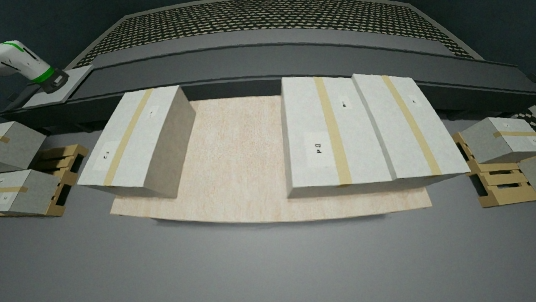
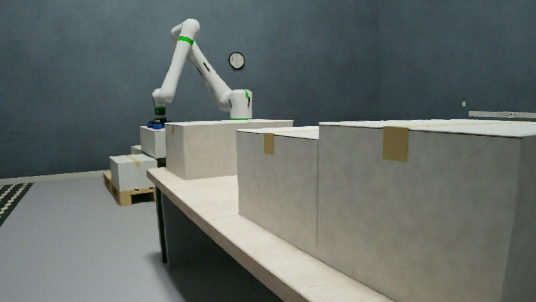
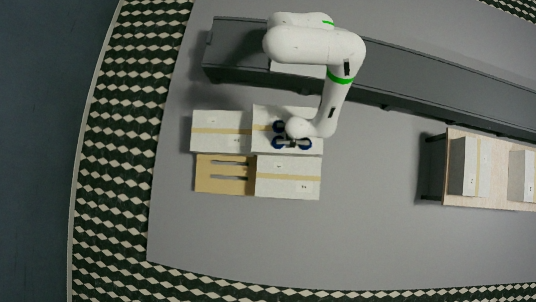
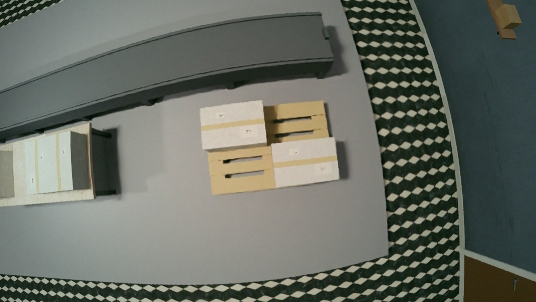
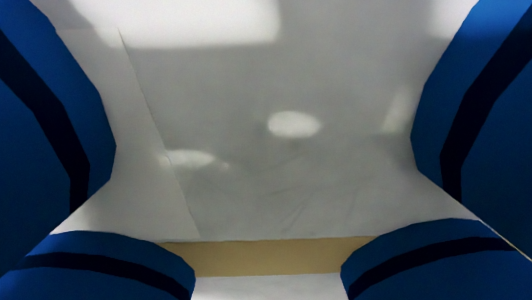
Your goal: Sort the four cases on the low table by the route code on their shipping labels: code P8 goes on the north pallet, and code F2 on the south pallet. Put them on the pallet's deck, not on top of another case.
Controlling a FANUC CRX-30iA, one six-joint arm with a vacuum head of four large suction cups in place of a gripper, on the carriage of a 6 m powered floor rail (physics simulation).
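Frame: origin at the arm's base, x ahead, y left, z up, level; metres.
Where they show: end effector, tool point: (image 5: pixel 263 188); arm's base, origin of the base link: (image 1: pixel 57 85).
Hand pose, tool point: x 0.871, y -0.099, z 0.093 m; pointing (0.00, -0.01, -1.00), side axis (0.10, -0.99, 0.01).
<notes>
Things, the pixels of their top centre, and the offset from my tool point. Level surfaces: height alone.
- white taped case, middle of its top: (image 5: pixel 329 286) (image 3: pixel 287 128) (image 2: pixel 163 125) dx -0.045, dy -0.041, dz +0.037 m
- low table, its level: dz -0.133 m
- left case, middle of its top: (image 2: pixel 226 121) (image 1: pixel 130 128) (image 3: pixel 478 167) dx +0.038, dy +1.884, dz +0.112 m
My suction gripper (image 2: pixel 156 124) (image 3: pixel 292 142) has its cups against the top of a white taped case (image 2: pixel 151 142) (image 3: pixel 262 144) (image 5: pixel 300 190) and holds it, raised, over the rear table-side quarter of the north pallet (image 3: pixel 225 187). Its label is partly covered by the cups; the code cannot be read. On the low table (image 1: pixel 235 150) stand a left case (image 1: pixel 132 137) with a blurred code, a middle case (image 1: pixel 305 107) marked P8, and a right case (image 1: pixel 397 125) against it, code unreadable. The south pallet (image 4: pixel 242 186) has bare deck at rear right and front left.
Two other cases (image 3: pixel 220 120) (image 3: pixel 287 190) stand on the north pallet, rear left and front right; its front-left deck is bare. Two cases (image 4: pixel 232 112) (image 4: pixel 305 172) stand diagonally on the south pallet. The long floor rail (image 4: pixel 200 55) runs behind the table and both pallets.
</notes>
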